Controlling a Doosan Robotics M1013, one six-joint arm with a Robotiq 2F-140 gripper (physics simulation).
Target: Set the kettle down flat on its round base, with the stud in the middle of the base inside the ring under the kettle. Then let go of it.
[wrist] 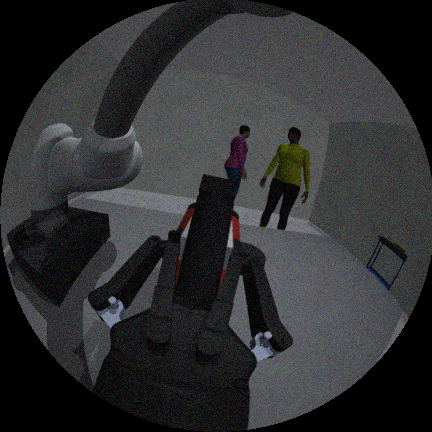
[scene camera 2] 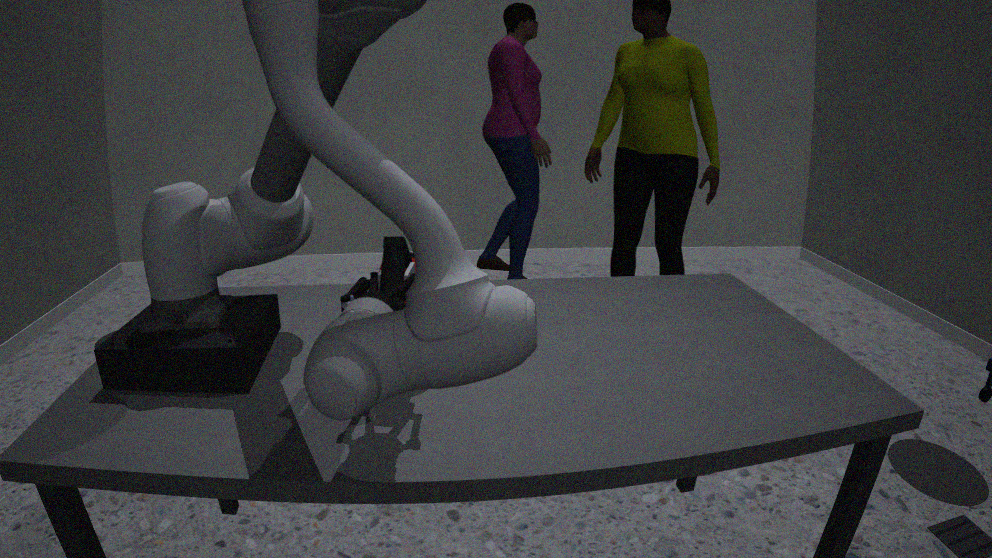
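The red kettle with a black handle (scene camera 2: 396,260) (wrist: 206,215) is mostly hidden. In scene camera 2 its handle and a thin red sliver show behind the arm's wrist, at the left middle of the table. In the wrist view the handle stands between the fingers, with red and pale parts of the body on both sides. My gripper (scene camera 2: 389,285) (wrist: 210,225) is shut on the kettle's handle, low over the table. The round base, its stud and the ring under the kettle do not show in either view. I cannot tell whether the kettle touches the base or sits flat.
The grey table (scene camera 2: 659,360) (wrist: 310,300) extends to the right of the arm. The arm's black mounting box (scene camera 2: 180,367) (wrist: 65,260) is at the left. Two people, in pink (scene camera 2: 513,90) (wrist: 238,152) and yellow (scene camera 2: 659,97) (wrist: 292,165), stand beyond the table. A trolley (wrist: 394,247) stands at the right.
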